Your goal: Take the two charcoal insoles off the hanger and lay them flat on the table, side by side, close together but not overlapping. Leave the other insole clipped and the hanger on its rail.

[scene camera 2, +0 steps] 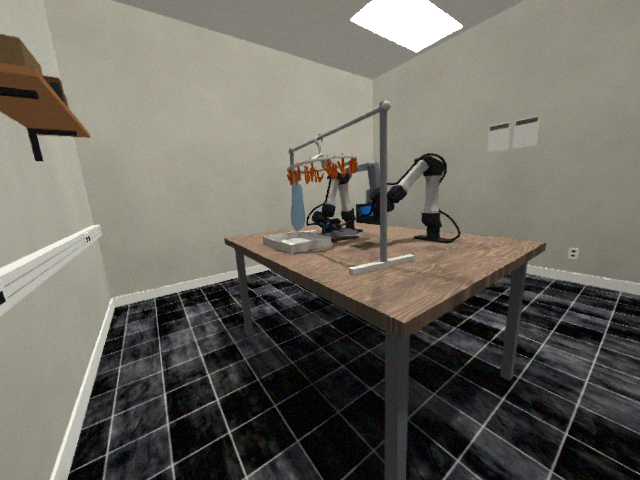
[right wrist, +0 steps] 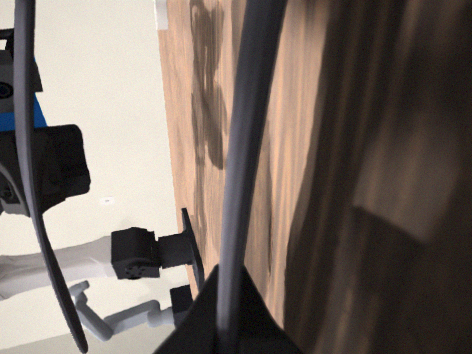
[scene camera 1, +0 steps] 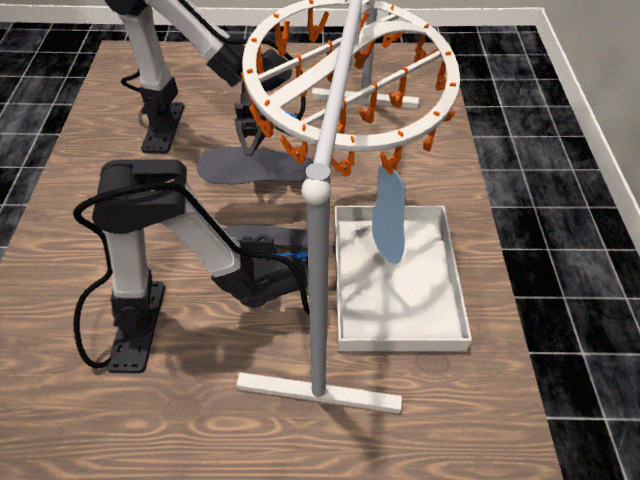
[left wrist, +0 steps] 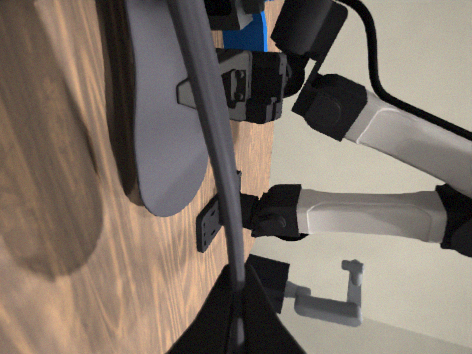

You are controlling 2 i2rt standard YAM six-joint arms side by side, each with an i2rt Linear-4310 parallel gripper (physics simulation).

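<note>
The left gripper (scene camera 1: 249, 148) (left wrist: 237, 272) is shut on the edge of one charcoal insole (scene camera 1: 222, 165) (left wrist: 205, 110) (right wrist: 25, 125). This insole is held roughly level above the table, with its shadow below it. The right gripper (left wrist: 182, 95) (right wrist: 231, 272) is shut on the side of the other charcoal insole (scene camera 1: 281, 232) (left wrist: 160, 125) (right wrist: 255, 100), also low over the table; its arm and the pole partly hide it in scene camera 1. The insoles are apart. A blue-grey insole (scene camera 1: 388, 217) (scene camera 2: 297, 206) hangs clipped from the round hanger (scene camera 1: 377, 140), which hangs on its rail (scene camera 1: 338, 87) (scene camera 2: 351, 124).
A white tray (scene camera 1: 403, 345) (scene camera 2: 294, 246) stands under the blue-grey insole. The grey pole (scene camera 1: 317, 289) (scene camera 2: 383, 186) rises close to the right gripper, on a white foot (scene camera 1: 361, 397) (scene camera 2: 361, 267). Orange clips line the hanger above.
</note>
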